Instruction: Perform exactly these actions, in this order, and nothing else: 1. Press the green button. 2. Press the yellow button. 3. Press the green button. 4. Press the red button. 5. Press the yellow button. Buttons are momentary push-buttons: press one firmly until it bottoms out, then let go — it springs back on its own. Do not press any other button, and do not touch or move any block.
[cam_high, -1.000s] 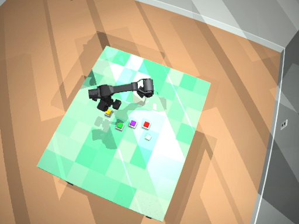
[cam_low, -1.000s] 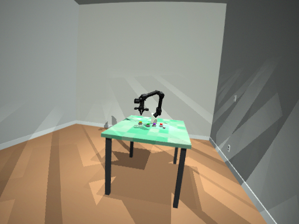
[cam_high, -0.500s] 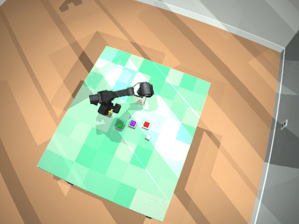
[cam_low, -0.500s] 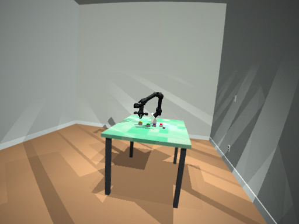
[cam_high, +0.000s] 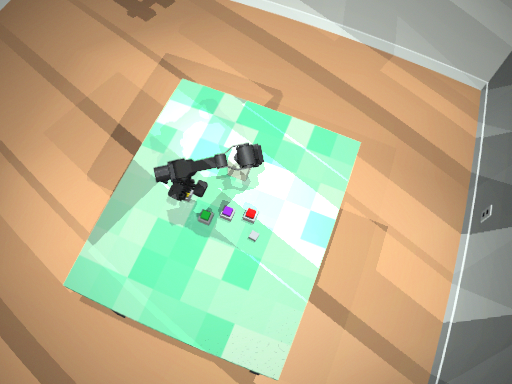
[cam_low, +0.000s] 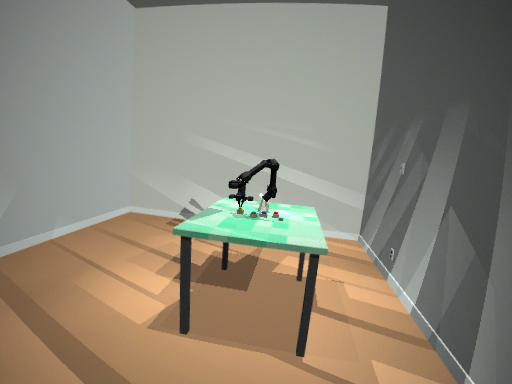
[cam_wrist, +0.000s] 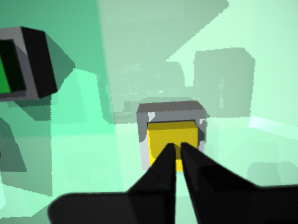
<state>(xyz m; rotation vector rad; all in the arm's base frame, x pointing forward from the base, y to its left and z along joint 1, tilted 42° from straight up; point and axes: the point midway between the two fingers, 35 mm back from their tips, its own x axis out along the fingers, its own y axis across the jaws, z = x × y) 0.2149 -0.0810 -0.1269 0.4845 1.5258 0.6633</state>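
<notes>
Now: the yellow button 1 cm below my gripper tip. Also, from my gripper tip: green button (12 cm to the left, 5 cm ahead, 1 cm below); red button (28 cm to the left, 4 cm behind, 1 cm below); purple button (19 cm to the left, 1 cm below, 1 cm behind).
</notes>
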